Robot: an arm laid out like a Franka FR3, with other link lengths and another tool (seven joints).
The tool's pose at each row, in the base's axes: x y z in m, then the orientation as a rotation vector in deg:
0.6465 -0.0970 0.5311 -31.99 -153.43 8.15
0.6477 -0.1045 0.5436 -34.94 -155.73 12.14
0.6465 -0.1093 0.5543 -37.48 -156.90 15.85
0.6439 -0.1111 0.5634 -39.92 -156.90 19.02
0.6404 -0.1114 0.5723 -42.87 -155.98 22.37
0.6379 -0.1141 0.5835 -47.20 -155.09 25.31
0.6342 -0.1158 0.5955 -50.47 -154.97 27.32
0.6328 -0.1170 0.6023 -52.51 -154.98 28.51
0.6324 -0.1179 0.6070 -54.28 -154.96 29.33
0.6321 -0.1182 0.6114 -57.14 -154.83 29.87
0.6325 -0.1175 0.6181 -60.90 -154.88 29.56
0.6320 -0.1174 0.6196 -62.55 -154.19 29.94
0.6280 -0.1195 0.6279 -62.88 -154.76 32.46
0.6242 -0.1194 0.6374 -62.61 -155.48 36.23
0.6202 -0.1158 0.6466 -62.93 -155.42 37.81
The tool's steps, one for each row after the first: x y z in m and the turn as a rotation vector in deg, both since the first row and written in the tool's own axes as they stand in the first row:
0.0005 -0.0086 -0.0118 1.65 -3.40 2.37
0.0035 -0.0154 -0.0210 3.36 -5.70 4.50
0.0082 -0.0196 -0.0283 4.96 -6.83 6.59
0.0143 -0.0227 -0.0350 6.76 -7.31 9.16
0.0193 -0.0281 -0.0442 7.98 -8.10 12.59
0.0261 -0.0331 -0.0536 8.62 -9.25 15.04
0.0293 -0.0359 -0.0593 8.94 -10.06 16.54
0.0309 -0.0377 -0.0634 9.08 -10.70 17.81
0.0327 -0.0389 -0.0673 8.84 -11.44 19.76
0.0350 -0.0393 -0.0736 7.83 -12.40 22.12
0.0361 -0.0396 -0.0748 7.88 -12.34 23.36
0.0416 -0.0445 -0.0807 9.20 -13.70 23.78
0.0483 -0.0474 -0.0879 11.35 -15.44 23.95
0.0564 -0.0472 -0.0947 12.24 -15.99 24.37

